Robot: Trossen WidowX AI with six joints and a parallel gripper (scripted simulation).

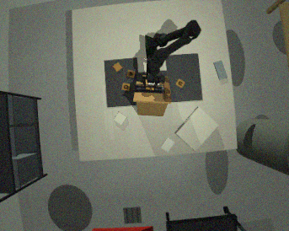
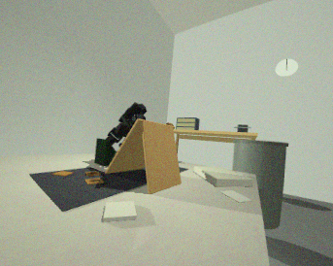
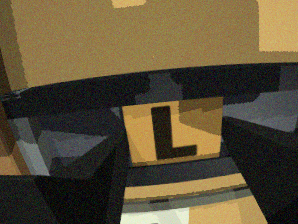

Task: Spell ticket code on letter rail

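Now: gripper tip 80 mm above the white ticket, 60 mm past it and 40 mm to the right of it. Round my gripper tip: dark mat: 180 mm below, 140 mm behind, 50 mm to the left; white card: 260 mm to the right, 170 mm below, 170 mm ahead; white box: 340 mm ahead, 330 mm to the left, 160 mm below.
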